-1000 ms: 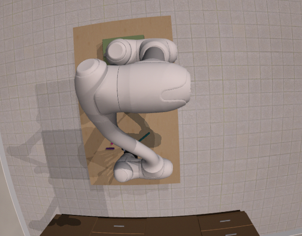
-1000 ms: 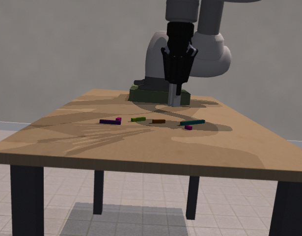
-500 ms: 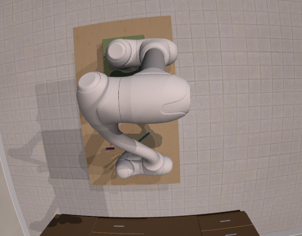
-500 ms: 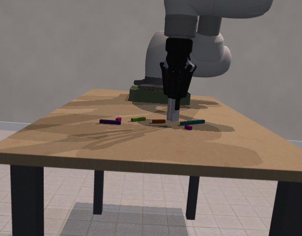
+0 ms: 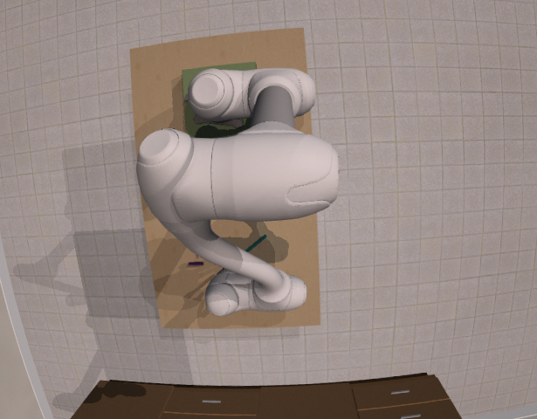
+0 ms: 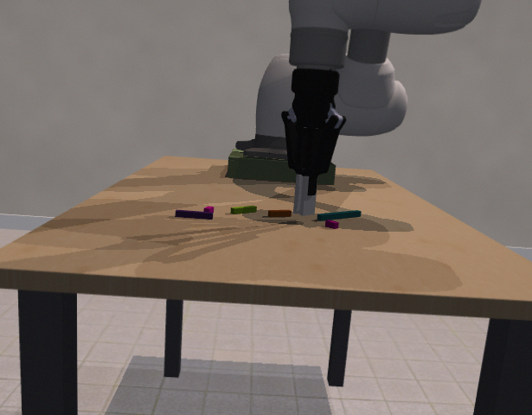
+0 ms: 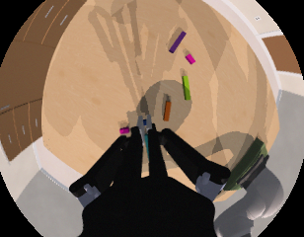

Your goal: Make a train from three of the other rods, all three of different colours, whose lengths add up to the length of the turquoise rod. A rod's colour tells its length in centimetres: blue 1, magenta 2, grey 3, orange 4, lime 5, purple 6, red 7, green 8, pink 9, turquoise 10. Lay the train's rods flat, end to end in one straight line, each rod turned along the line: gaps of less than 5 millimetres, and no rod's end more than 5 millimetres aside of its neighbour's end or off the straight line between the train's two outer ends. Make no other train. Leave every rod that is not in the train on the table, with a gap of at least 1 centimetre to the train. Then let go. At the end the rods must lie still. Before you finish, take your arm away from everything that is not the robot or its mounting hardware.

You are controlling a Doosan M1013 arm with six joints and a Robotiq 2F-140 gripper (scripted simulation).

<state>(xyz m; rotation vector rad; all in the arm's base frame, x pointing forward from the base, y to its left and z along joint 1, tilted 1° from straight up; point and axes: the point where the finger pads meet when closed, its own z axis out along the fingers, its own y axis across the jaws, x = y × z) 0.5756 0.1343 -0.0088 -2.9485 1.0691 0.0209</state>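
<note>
Now: the blue rod 3 cm below my hand. Also, from my hand: orange rod 4 cm to the right, 4 cm below, 2 cm behind; then lime rod 11 cm to the right, 4 cm below, 2 cm behind; then turquoise rod 6 cm to the left, 6 cm behind, 4 cm below.
</note>
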